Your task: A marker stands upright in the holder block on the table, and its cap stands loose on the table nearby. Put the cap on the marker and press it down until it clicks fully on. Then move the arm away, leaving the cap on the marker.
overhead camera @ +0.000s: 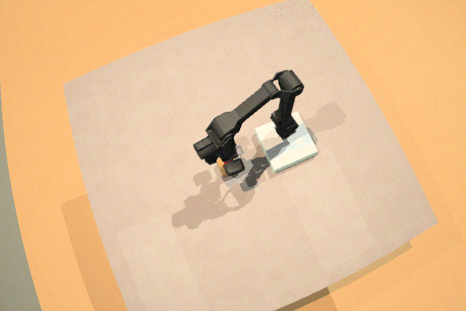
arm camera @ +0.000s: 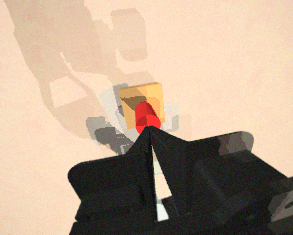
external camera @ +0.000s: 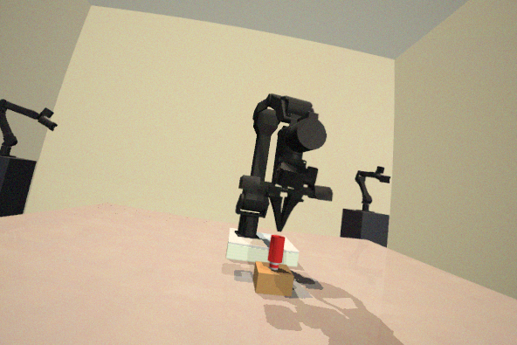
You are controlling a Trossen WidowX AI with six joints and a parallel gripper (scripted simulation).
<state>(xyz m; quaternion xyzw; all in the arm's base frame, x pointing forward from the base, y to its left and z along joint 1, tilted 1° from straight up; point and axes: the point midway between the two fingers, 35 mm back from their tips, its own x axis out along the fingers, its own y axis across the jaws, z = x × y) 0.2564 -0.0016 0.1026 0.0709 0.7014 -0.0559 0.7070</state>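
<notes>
The orange holder block is 9 cm below my gripper tip. Round my gripper tip: red cap (3 cm below).
</notes>
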